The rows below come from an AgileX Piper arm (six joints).
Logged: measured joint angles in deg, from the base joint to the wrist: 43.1, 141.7, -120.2, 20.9, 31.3, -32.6; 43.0, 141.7, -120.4, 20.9, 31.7, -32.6; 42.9, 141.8, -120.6, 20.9, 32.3, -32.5; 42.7, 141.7, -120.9, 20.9, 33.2, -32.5; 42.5, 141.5, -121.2, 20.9, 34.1, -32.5; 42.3, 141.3, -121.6, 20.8, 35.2, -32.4; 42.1, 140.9, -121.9, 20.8, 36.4, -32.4; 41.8, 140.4, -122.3, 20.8, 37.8, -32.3; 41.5, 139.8, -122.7, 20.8, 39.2, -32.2; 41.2, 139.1, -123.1, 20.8, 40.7, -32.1
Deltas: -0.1, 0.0, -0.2, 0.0, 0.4, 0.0; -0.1, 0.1, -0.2, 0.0, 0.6, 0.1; -0.2, -0.1, -0.3, 0.0, 0.9, 0.0; -0.2, -0.2, -0.3, 0.0, 0.9, 0.0; -0.2, -0.2, -0.4, -0.1, 1.1, 0.1; -0.2, -0.4, -0.3, 0.0, 1.2, 0.0; -0.3, -0.5, -0.4, 0.0, 1.4, 0.1; -0.3, -0.6, -0.4, 0.0, 1.4, 0.1; -0.3, -0.7, -0.4, 0.0, 1.5, 0.1
